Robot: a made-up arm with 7 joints. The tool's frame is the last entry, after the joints. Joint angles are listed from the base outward. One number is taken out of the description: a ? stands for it. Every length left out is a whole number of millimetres.
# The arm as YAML. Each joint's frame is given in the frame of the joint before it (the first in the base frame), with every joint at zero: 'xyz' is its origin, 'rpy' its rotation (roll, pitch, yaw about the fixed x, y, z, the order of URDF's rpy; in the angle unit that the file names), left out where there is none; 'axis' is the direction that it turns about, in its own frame. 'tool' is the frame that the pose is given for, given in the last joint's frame.
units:
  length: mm
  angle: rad
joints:
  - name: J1
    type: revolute
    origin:
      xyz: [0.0, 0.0, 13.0]
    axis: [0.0, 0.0, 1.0]
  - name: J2
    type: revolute
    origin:
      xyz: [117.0, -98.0, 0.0]
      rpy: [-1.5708, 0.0, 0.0]
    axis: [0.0, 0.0, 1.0]
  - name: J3
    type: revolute
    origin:
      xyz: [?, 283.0, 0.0]
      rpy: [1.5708, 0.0, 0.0]
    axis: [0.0, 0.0, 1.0]
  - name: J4
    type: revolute
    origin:
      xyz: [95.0, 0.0, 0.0]
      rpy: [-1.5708, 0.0, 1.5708]
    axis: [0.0, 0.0, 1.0]
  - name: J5
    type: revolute
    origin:
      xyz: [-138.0, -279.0, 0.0]
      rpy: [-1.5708, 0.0, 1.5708]
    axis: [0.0, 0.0, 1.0]
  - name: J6
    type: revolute
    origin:
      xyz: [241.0, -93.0, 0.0]
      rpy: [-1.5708, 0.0, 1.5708]
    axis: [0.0, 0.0, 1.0]
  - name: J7
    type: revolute
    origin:
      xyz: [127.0, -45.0, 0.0]
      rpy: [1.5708, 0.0, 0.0]
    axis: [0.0, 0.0, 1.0]
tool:
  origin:
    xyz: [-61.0, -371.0, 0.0]
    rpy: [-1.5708, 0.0, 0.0]
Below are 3 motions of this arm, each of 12 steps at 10 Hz.
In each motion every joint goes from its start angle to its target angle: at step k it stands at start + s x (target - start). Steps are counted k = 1, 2, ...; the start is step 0. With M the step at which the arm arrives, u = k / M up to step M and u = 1 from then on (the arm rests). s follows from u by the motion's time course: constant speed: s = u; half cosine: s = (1 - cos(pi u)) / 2; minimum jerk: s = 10 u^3 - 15 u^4 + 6 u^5.
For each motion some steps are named. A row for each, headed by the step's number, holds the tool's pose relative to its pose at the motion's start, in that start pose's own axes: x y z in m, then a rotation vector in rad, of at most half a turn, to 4 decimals.
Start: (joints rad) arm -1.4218 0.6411 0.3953 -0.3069 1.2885 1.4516 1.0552
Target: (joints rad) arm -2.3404 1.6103 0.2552 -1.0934 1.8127 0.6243 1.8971
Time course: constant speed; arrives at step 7
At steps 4, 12:
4: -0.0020 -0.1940 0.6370 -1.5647 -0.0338 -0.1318
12: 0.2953 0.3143 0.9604 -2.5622 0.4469 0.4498

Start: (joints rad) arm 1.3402 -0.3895 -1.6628 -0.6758 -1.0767 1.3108 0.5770
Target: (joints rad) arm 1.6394 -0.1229 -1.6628 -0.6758 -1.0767 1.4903 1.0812
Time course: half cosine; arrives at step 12
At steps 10, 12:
10: 0.1006 0.1228 0.0453 0.1275 -0.1598 -0.0937
12: 0.1092 0.1304 0.0489 0.1360 -0.1707 -0.1020

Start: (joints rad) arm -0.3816 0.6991 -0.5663 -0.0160 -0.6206 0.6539 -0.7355
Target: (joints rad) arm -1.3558 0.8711 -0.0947 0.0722 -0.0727 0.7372 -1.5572
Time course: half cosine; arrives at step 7
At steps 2, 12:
2: -0.0074 0.0145 -0.0053 0.0323 0.0886 0.0512
12: 0.0153 0.0759 0.0248 0.0940 0.3393 0.3028

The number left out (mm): -107.0
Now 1 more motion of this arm.
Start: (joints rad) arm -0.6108 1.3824 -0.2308 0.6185 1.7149 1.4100 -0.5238
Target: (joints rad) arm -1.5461 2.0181 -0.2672 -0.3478 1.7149 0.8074 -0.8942
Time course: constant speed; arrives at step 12
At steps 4, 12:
4: -0.0934 0.3403 0.0623 0.6518 0.1803 -0.5046
12: 0.0836 0.6738 0.7018 2.1488 0.6216 -1.1710

